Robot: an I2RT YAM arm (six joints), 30 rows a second.
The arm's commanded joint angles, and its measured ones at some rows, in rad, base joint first. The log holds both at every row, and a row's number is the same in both.
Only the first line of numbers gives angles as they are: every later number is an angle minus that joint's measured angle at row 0.
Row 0, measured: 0.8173 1.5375 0.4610 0.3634 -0.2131 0.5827
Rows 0 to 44, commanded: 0.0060 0.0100 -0.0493 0.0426 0.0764 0.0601; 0.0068 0.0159 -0.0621 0.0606 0.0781 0.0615; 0.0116 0.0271 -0.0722 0.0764 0.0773 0.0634; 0.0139 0.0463 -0.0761 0.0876 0.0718 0.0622; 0.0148 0.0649 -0.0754 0.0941 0.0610 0.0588; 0.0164 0.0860 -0.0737 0.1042 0.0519 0.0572; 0.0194 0.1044 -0.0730 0.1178 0.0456 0.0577; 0.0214 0.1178 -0.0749 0.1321 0.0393 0.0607; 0.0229 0.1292 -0.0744 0.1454 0.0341 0.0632; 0.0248 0.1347 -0.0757 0.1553 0.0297 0.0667; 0.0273 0.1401 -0.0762 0.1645 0.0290 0.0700; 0.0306 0.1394 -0.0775 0.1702 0.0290 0.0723; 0.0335 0.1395 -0.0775 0.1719 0.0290 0.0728; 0.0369 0.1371 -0.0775 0.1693 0.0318 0.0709; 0.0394 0.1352 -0.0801 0.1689 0.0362 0.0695; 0.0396 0.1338 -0.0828 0.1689 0.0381 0.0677; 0.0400 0.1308 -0.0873 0.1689 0.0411 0.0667; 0.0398 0.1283 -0.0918 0.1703 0.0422 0.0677; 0.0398 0.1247 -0.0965 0.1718 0.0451 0.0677; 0.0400 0.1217 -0.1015 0.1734 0.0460 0.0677; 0.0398 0.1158 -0.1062 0.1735 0.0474 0.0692; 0.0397 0.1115 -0.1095 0.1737 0.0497 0.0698; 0.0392 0.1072 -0.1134 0.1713 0.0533 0.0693; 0.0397 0.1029 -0.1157 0.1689 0.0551 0.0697; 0.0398 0.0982 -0.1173 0.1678 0.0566 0.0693; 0.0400 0.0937 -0.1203 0.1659 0.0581 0.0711; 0.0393 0.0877 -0.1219 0.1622 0.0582 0.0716; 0.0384 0.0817 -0.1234 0.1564 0.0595 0.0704; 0.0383 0.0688 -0.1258 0.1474 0.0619 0.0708; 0.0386 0.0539 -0.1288 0.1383 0.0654 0.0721; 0.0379 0.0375 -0.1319 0.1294 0.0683 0.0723; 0.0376 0.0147 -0.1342 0.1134 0.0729 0.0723; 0.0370 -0.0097 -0.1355 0.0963 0.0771 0.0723; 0.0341 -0.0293 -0.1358 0.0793 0.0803 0.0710; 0.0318 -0.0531 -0.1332 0.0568 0.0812 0.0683; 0.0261 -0.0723 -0.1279 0.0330 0.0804 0.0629; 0.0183 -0.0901 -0.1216 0.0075 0.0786 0.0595; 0.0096 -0.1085 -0.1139 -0.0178 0.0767 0.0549; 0.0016 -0.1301 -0.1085 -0.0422 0.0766 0.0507; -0.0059 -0.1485 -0.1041 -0.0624 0.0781 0.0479; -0.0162 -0.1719 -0.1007 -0.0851 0.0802 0.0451; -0.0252 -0.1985 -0.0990 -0.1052 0.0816 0.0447; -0.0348 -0.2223 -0.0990 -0.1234 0.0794 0.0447; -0.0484 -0.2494 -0.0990 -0.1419 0.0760 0.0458; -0.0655 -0.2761 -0.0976 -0.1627 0.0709 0.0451
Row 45, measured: -0.0427 -0.2308 -0.1057 -0.0672 0.0664 0.0645
